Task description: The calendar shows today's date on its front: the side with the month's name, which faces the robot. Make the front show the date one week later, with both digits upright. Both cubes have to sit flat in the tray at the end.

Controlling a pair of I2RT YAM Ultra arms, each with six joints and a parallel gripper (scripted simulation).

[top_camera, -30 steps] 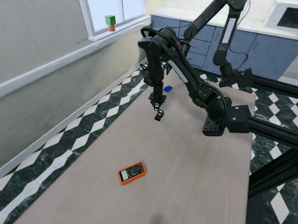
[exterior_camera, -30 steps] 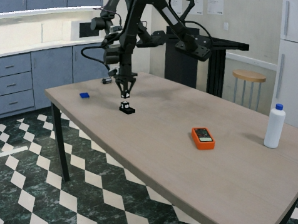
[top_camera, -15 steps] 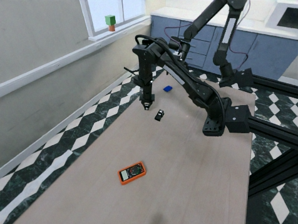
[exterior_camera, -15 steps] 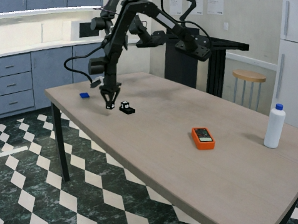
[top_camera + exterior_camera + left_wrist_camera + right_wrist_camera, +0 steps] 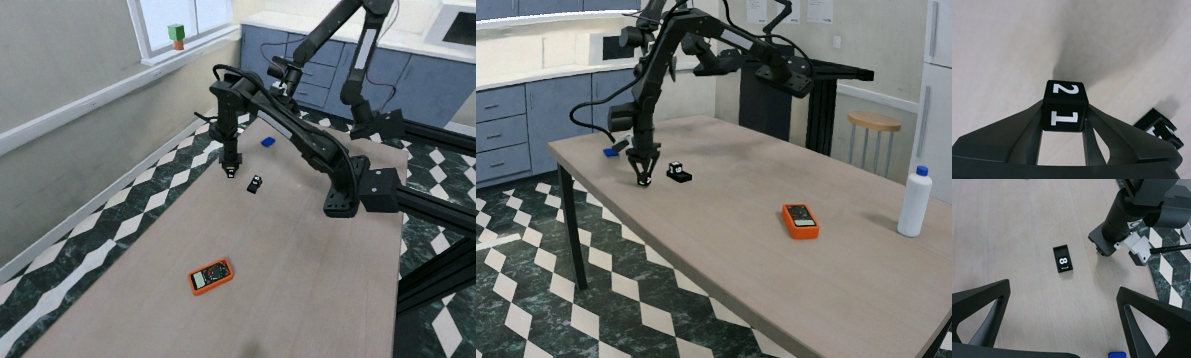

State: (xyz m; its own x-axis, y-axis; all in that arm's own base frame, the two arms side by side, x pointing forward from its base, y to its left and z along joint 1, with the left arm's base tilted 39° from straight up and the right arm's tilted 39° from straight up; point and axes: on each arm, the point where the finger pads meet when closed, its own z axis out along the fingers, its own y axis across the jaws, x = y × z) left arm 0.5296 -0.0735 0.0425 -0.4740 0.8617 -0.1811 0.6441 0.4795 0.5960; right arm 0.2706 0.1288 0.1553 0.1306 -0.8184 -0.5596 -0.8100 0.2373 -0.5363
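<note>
My left hand is 130 mm past the black calendar tray and 20 mm above it. From my left hand the other things lie so: flat blue object: 330 mm to the right, 50 mm behind, 20 mm below; white bottle: 660 mm to the left, 400 mm behind, 60 mm above.
</note>
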